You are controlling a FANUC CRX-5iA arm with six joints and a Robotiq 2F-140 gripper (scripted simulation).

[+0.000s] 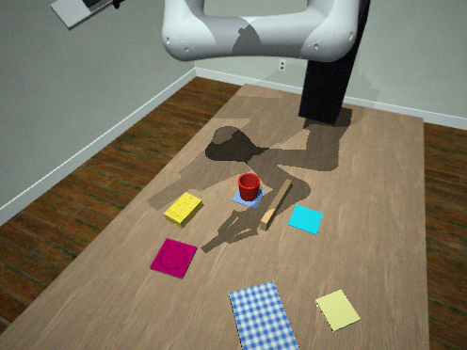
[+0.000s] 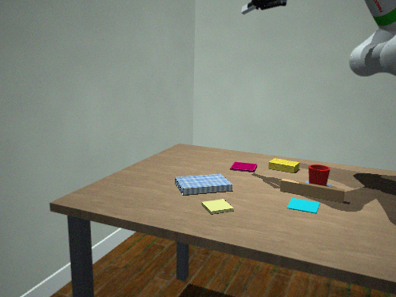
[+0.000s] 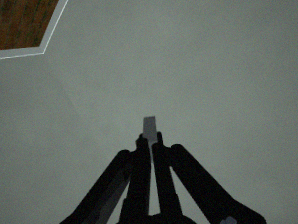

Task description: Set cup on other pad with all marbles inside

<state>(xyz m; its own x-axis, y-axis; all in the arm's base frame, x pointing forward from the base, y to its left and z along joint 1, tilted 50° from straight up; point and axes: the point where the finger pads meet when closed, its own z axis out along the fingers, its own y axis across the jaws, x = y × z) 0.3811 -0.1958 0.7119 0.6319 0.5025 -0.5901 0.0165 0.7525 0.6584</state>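
The red cup is 62 cm below my hand, 32 cm behind it and 12 cm to the left of it. Round my hand: yellow sponge 62 cm below, 17 cm behind, 5 cm to the right; then cyan pad 65 cm below, 33 cm to the left, 29 cm behind; then wooden rail 63 cm below, 30 cm behind, 23 cm to the left.
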